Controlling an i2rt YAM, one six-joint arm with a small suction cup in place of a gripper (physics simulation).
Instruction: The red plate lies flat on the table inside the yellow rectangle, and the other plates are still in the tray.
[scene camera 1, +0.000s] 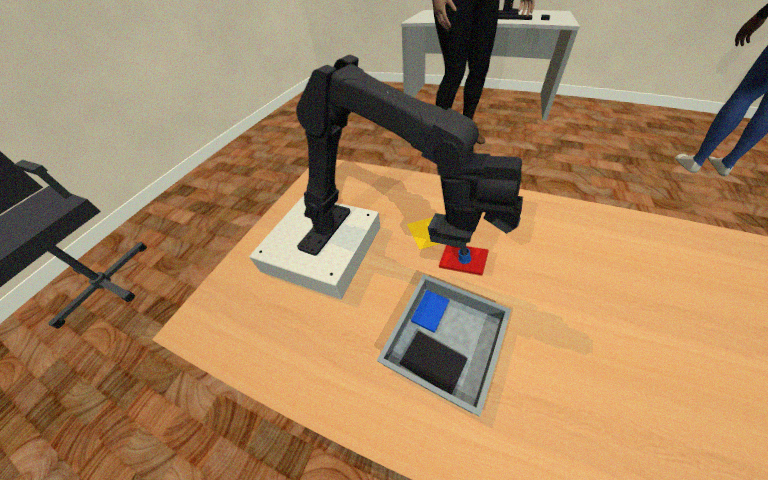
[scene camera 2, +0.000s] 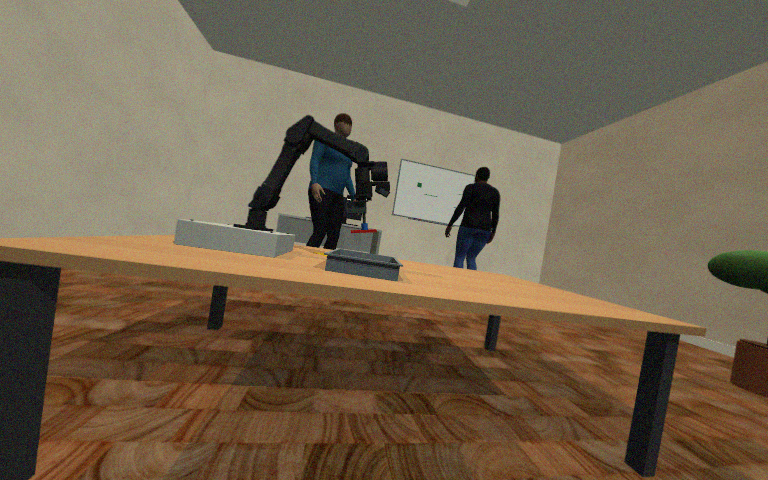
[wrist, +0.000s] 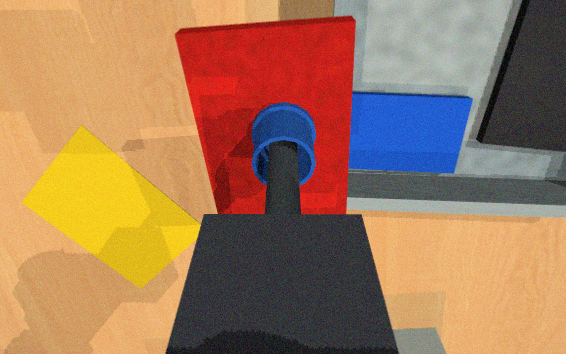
Observation:
My suction cup holds a red plate; nothing else touches it. A black plate rests on a grey tray. A blue plate rests on the grey tray.
My suction cup also shows in the wrist view.

